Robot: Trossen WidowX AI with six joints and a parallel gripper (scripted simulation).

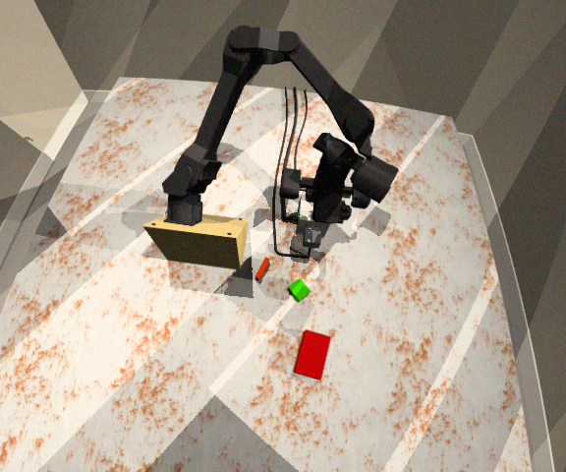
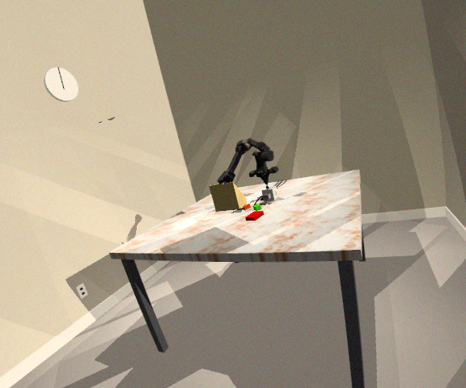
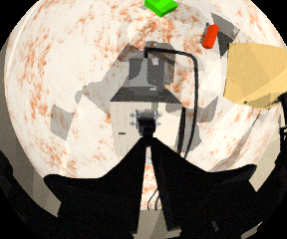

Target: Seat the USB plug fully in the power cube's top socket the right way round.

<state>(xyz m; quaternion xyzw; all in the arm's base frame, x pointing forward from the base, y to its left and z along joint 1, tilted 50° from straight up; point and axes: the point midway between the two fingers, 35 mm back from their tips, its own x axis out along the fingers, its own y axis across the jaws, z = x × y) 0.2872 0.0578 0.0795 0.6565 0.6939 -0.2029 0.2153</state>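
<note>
The dark usb plug lies 20 mm below my gripper tip. The rest, counted from my gripper tip: flat red block (320 mm to the right, 100 mm below, 30 mm ahead); then orange stick (140 mm to the right, 110 mm behind, 100 mm below); then green cube (180 mm to the right, 100 mm below, 10 mm behind).
</note>
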